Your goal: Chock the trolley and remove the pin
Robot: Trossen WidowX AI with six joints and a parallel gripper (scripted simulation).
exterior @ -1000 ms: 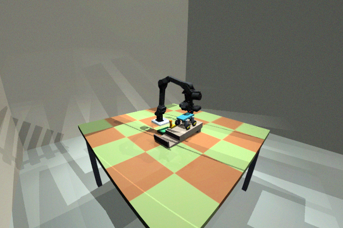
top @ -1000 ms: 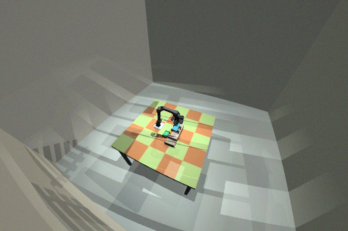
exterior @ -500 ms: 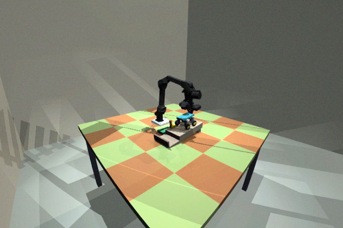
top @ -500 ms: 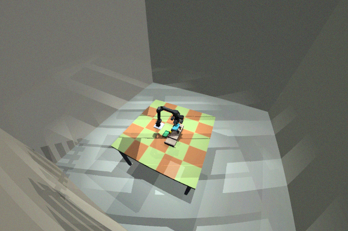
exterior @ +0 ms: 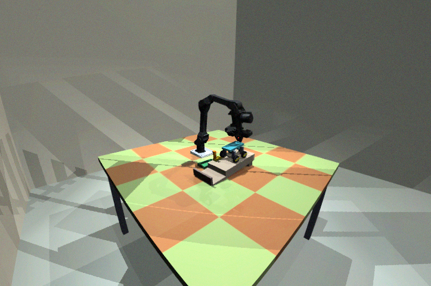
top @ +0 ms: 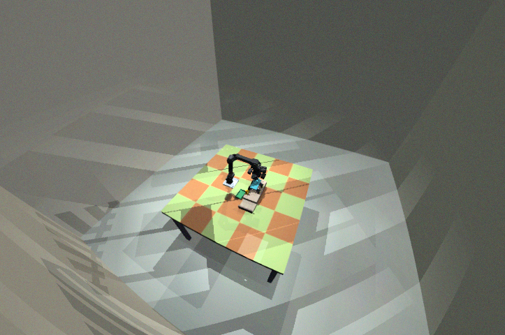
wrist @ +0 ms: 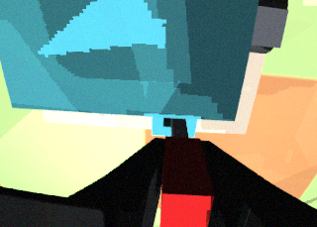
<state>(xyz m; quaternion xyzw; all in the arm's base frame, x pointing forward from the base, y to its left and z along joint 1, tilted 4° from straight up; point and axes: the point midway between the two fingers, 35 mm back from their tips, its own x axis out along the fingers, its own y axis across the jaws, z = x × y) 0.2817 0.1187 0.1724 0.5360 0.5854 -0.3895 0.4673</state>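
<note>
The green tray is 90 mm behind my gripper tip, 190 mm to the right of it and 160 mm below it. The rest, counted from my gripper tip: ramp (30 mm ahead, 90 mm to the right, 100 mm below); then trolley (30 mm ahead, 80 mm to the right, 40 mm below); then stop pin (right at my gripper tip).
</note>
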